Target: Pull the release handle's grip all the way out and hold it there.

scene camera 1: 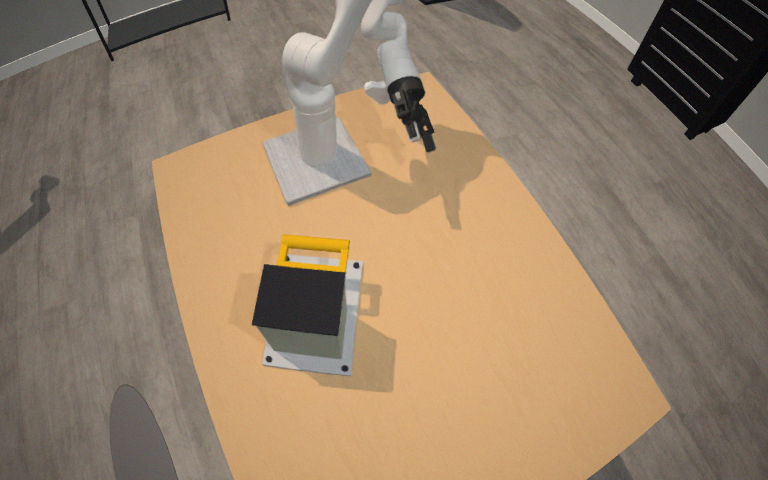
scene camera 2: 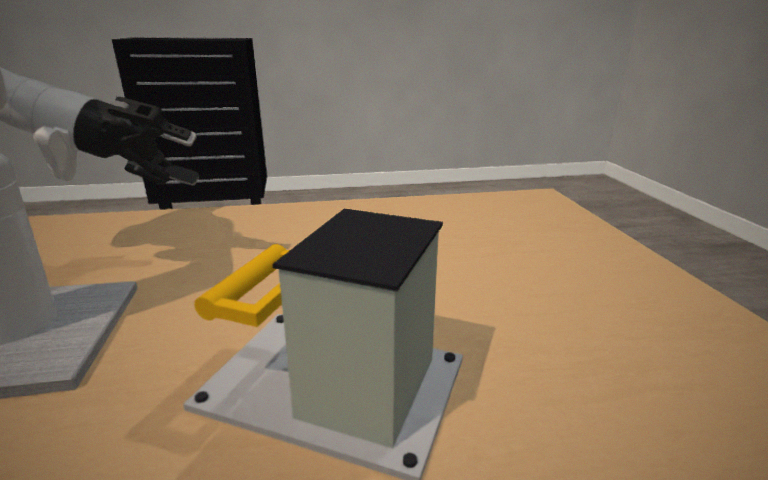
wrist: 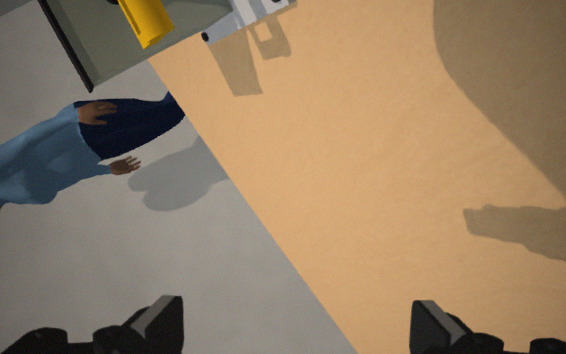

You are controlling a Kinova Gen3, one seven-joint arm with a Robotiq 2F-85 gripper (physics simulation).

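The release handle's yellow grip [scene camera 1: 315, 243] [scene camera 2: 243, 280] [wrist: 150, 22] sticks out level from the side of the grey-green housing [scene camera 1: 305, 345] [scene camera 2: 342, 350] [wrist: 107, 55] that faces the arm's base. The housing has a black lid [scene camera 1: 300, 300] [scene camera 2: 362, 246] and stands on a light grey plate [scene camera 1: 308, 363] [scene camera 2: 249, 401] [wrist: 225, 29] with dark bolts. In the wrist view, the grip's end shows at the top left; the rest is cut off. My gripper [scene camera 1: 422, 142] [scene camera 2: 193, 160] [wrist: 296, 325] is open and empty, high above the table beside the arm's base, well apart from the grip.
The arm's base sits on a grey slab [scene camera 1: 283, 175] [scene camera 2: 73, 339] on the wooden table [scene camera 1: 481, 316] [scene camera 2: 509, 243] [wrist: 350, 150]. A black drawer cabinet [scene camera 1: 696, 62] [scene camera 2: 192, 67] stands beyond the table. A person in blue [wrist: 50, 155] shows past the table's edge in the wrist view.
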